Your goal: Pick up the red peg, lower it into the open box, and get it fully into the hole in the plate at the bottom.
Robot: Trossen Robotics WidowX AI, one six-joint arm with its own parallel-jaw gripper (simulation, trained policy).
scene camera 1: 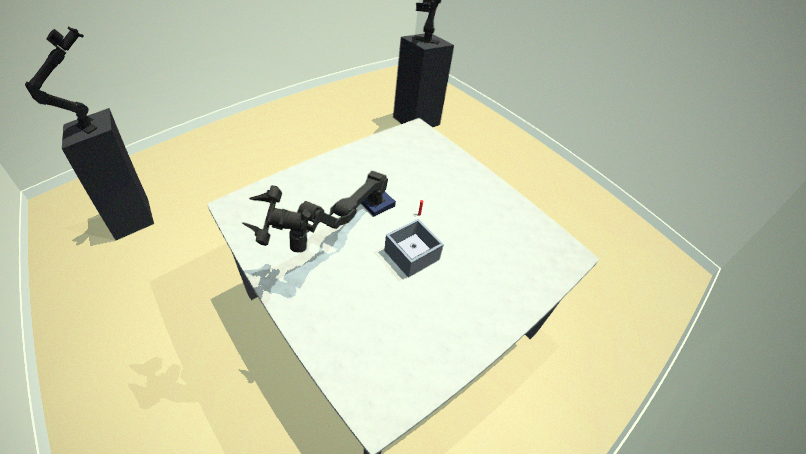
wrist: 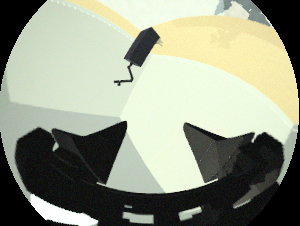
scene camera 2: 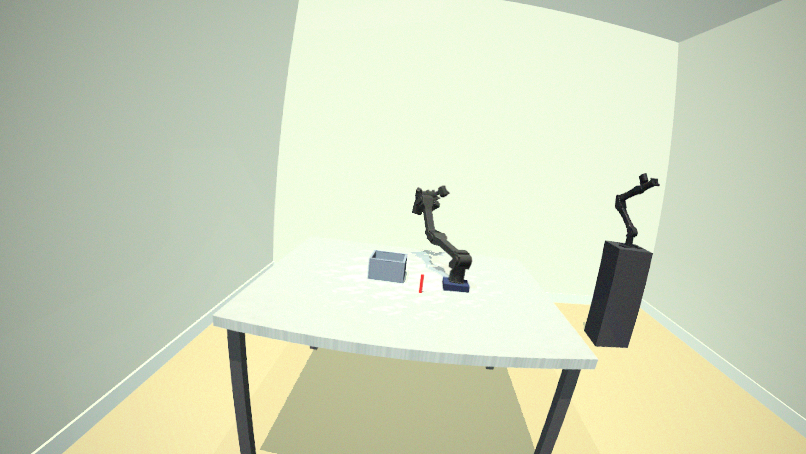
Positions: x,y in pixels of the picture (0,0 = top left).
grey box: scene camera 1 410,267; scene camera 2 383,265; not seen in the wrist view (out of frame)
